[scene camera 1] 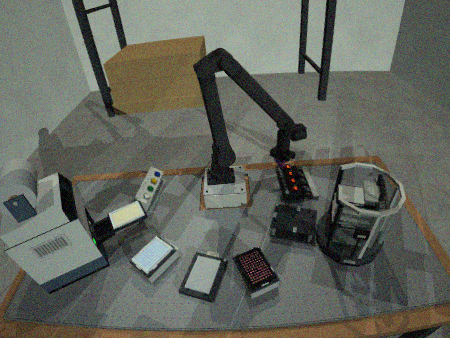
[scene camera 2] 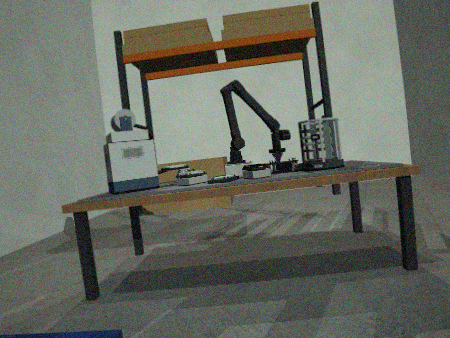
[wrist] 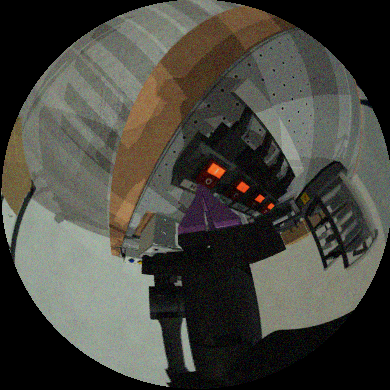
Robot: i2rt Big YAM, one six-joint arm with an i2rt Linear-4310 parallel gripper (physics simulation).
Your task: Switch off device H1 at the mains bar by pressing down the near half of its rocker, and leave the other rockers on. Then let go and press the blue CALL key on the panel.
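Frame: origin at the arm's base, x left, y back, z up, level; metres.
Where they show: gripper, fingertip midpoint: (scene camera 1: 281, 168) (wrist: 200, 185); arm's base, origin of the base link: (scene camera 1: 220, 177) (scene camera 2: 236, 163).
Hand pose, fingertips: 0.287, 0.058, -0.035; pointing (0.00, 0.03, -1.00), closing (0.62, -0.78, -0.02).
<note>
Things, the pixels of their top centre, and the offset from my fingertips, as dx, dy, dz.
- H1 rocker, middle of its top: (wrist: 211, 177) +0.025, +0.003, +0.011
- panel, middle of its top: (scene camera 1: 146, 181) (wrist: 142, 266) (scene camera 2: 186, 168) -0.624, -0.039, +0.042
- blue CALL key, middle of its top: (scene camera 1: 156, 172) (wrist: 130, 261) -0.587, +0.031, +0.033
- round clear-walled rack, middle of its top: (scene camera 1: 369, 182) (scene camera 2: 315, 117) +0.172, -0.408, +0.247
- black block, middle of its top: (wrist: 279, 234) (scene camera 1: 294, 215) (scene camera 2: 282, 159) -0.027, -0.321, +0.034
- large white machine, middle of its top: (scene camera 1: 11, 170) (scene camera 2: 123, 111) -0.901, -0.374, +0.414
The dark mains bar (scene camera 1: 285, 188) (wrist: 187, 161) stands at the back right of the table. The H1 rocker (wrist: 212, 174) is at the end nearest the arm base; its "I" half glows orange. The other three rockers (wrist: 242, 187) also show orange light. My gripper (scene camera 1: 282, 162) (scene camera 2: 278, 159) (wrist: 200, 185) is shut and empty, its purple fingertips pointing down beside the near "O" half of the H1 rocker. Whether they touch it cannot be told. The panel (scene camera 1: 145, 200) lies left of the arm base, with the blue CALL key (scene camera 1: 157, 174) (wrist: 131, 260) at its far end.
A round clear-walled rack (scene camera 1: 399, 197) (scene camera 2: 320, 166) stands right of the bar. A black block (scene camera 1: 293, 223) lies in front of the bar. The arm's white base (scene camera 1: 225, 200) stands between bar and panel. Several plates lie forward, and a large white machine (scene camera 1: 52, 250) stands left.
</note>
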